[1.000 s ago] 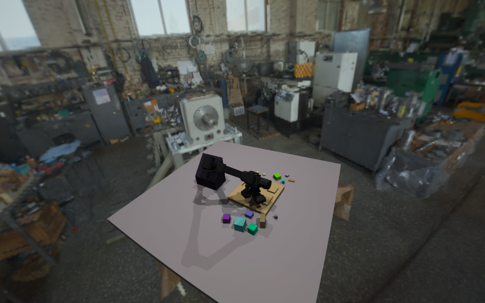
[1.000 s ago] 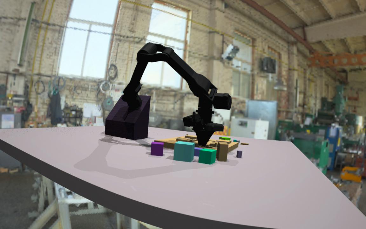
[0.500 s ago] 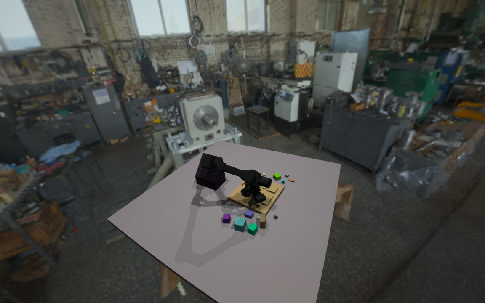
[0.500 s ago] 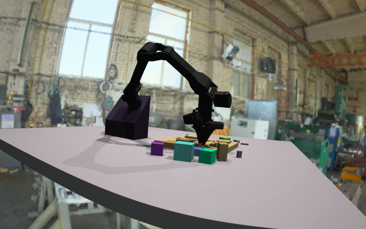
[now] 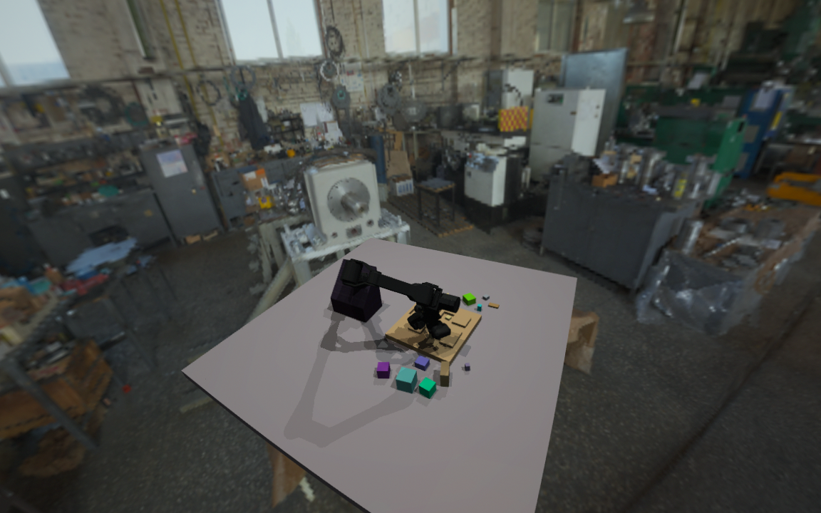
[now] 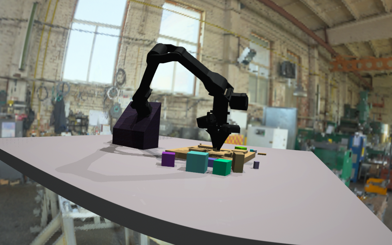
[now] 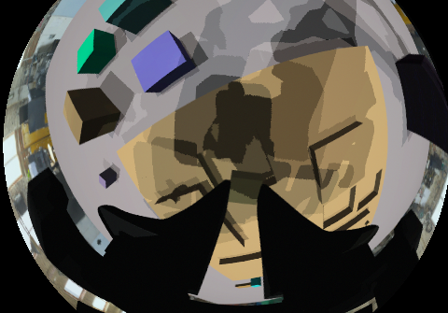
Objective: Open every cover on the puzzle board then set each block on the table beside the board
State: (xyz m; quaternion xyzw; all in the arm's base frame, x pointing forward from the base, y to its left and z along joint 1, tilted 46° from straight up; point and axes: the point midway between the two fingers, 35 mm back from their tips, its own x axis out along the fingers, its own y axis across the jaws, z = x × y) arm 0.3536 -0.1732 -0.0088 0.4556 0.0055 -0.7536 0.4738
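Right now the tan puzzle board is 10 mm behind my gripper tip, 100 mm to the left of it and 20 mm below it. The rest, counted from my gripper tip: brown block (100 mm ahead, 150 mm to the right, 10 mm below); then tiny purple block (160 mm ahead, 80 mm to the right, 30 mm below); then violet block (120 mm to the right, 30 mm below).
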